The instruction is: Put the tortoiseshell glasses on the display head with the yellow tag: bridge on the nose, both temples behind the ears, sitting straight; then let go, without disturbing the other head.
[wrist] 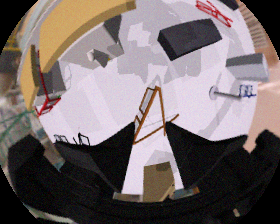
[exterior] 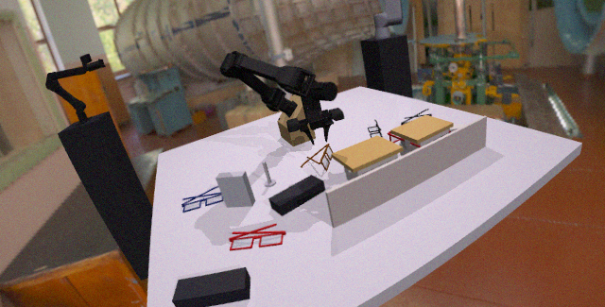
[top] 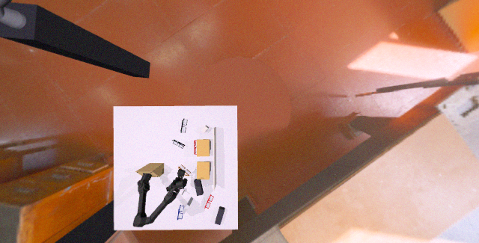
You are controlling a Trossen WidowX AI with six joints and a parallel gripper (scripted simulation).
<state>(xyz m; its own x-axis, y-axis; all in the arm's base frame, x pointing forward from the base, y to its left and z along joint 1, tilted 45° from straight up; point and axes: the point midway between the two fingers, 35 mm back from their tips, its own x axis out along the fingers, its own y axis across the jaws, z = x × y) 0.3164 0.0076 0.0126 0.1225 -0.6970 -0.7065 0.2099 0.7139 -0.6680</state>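
The pin stand is 20 cm to the right of my gripper tip and 6 cm below it. Also, from my gripper tip: grey block: 31 cm to the right, 6 cm ahead, 3 cm below; display head: 17 cm ahead, 7 cm to the left, 3 cm below; grey wall panel: 29 cm ahead, 19 cm to the left, 3 cm below.
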